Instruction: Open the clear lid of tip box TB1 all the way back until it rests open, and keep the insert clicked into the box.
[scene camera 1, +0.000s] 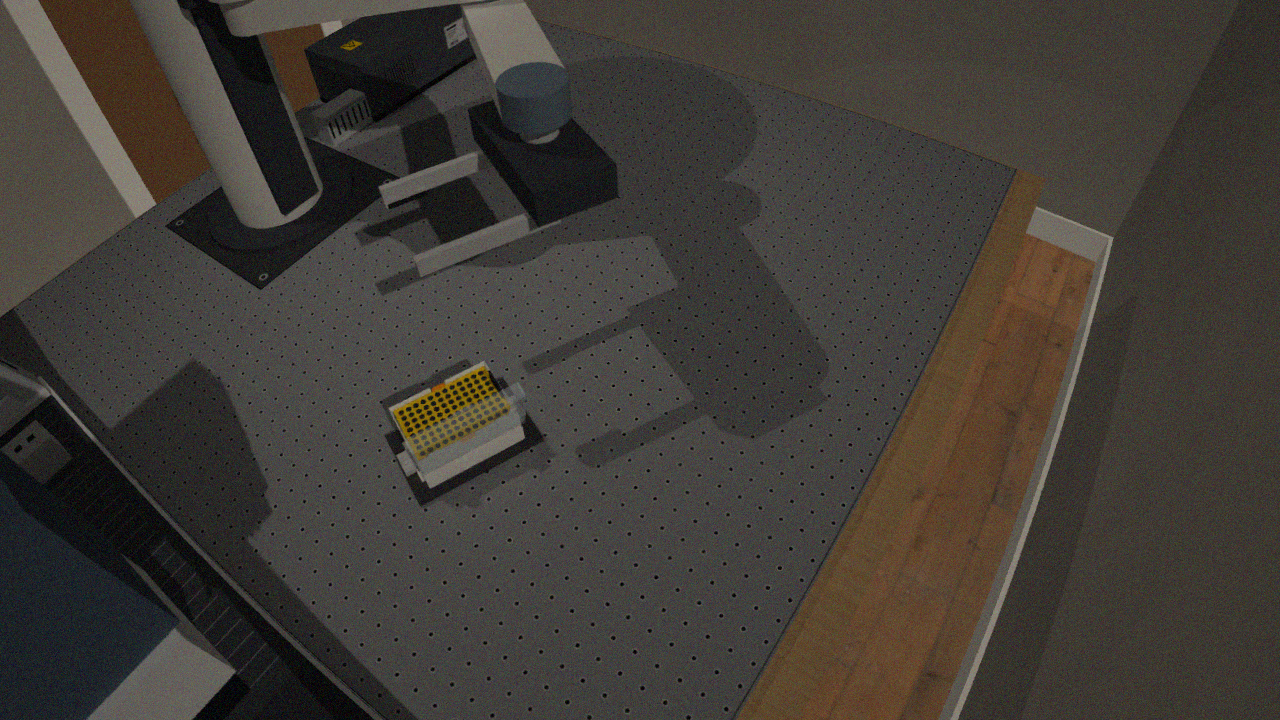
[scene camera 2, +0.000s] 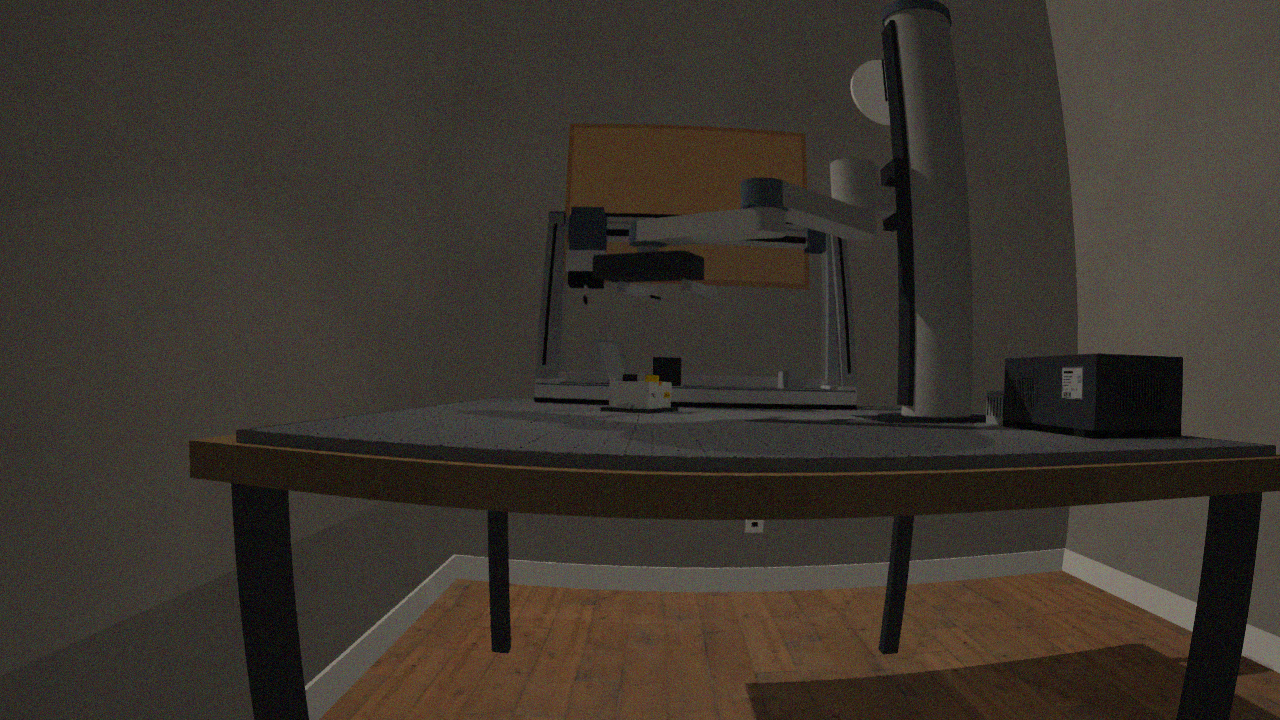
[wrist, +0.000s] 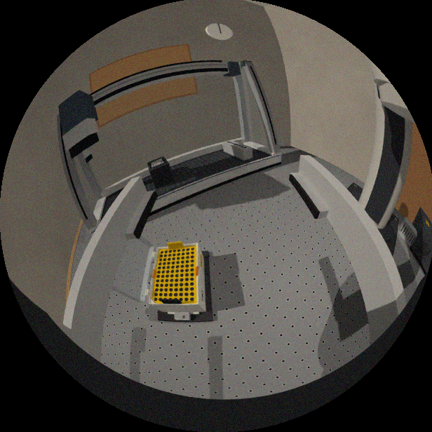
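My gripper (scene camera 2: 685, 294) is in sight, and so is a black controller box (scene camera 2: 1095, 412). I see a yellow insert (scene camera 1: 438, 405) and a clear lid (scene camera 1: 474, 425) too. My wrist view gives me both again, the insert (wrist: 174, 282) and the lid (wrist: 131, 279).
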